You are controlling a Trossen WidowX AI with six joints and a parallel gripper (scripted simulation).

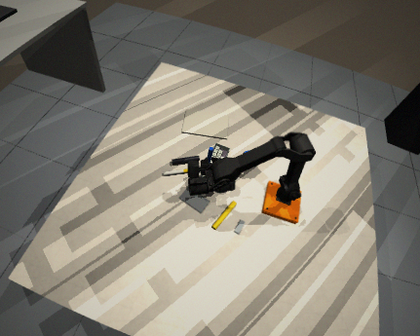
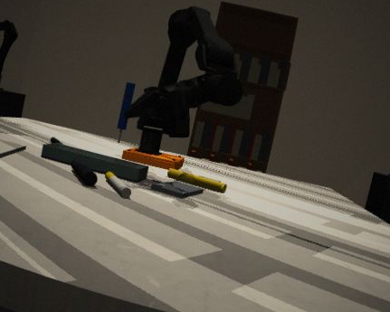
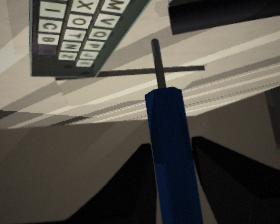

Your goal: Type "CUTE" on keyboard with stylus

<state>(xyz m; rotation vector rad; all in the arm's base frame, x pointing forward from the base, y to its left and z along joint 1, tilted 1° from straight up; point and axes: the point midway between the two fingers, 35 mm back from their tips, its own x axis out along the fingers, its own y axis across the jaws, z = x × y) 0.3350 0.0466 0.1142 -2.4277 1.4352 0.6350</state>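
The black cylinder lies 100 mm ahead of my gripper tip, 20 mm to the right of it and 110 mm below it. The rest, counted from my gripper tip: white-and-yellow marker 100 mm ahead, 40 mm to the left, 110 mm below; then blue stylus 10 mm below; then flat grey pad 140 mm to the left, 120 mm below.
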